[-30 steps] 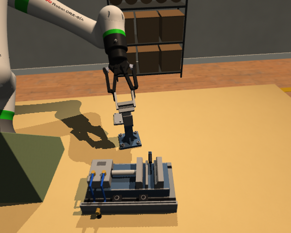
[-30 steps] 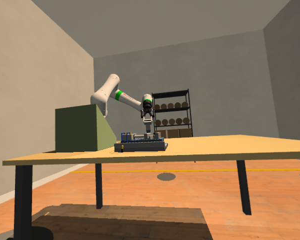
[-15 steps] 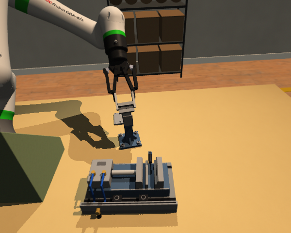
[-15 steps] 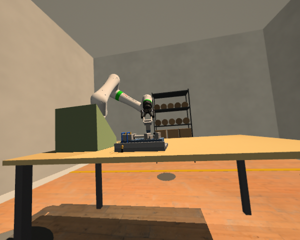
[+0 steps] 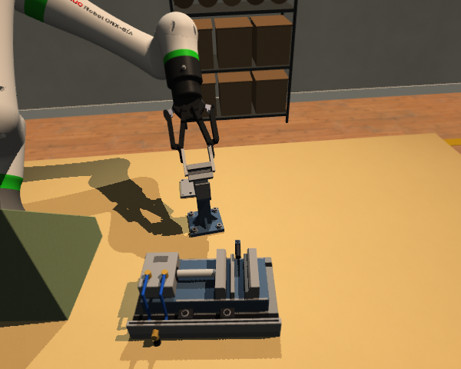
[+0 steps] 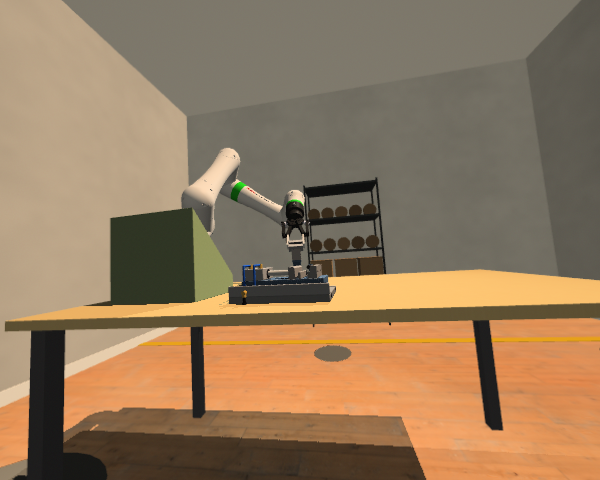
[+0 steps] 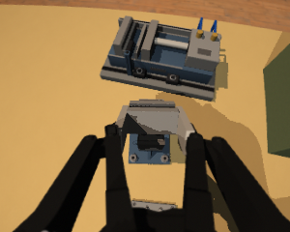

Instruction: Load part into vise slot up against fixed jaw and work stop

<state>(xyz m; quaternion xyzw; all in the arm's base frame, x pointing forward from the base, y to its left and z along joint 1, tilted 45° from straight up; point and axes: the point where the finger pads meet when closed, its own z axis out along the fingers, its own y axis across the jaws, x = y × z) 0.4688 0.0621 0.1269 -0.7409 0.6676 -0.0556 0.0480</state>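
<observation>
Right now the V-block post is 20 mm to the right of my hand and 140 mm below it. Also, from my hand: infeed plate (30 mm behind, 150 mm to the left, 190 mm below); work stop (90 mm ahead, 210 mm to the right, 100 mm below); part (20 mm to the right, 10 mm below).
</observation>
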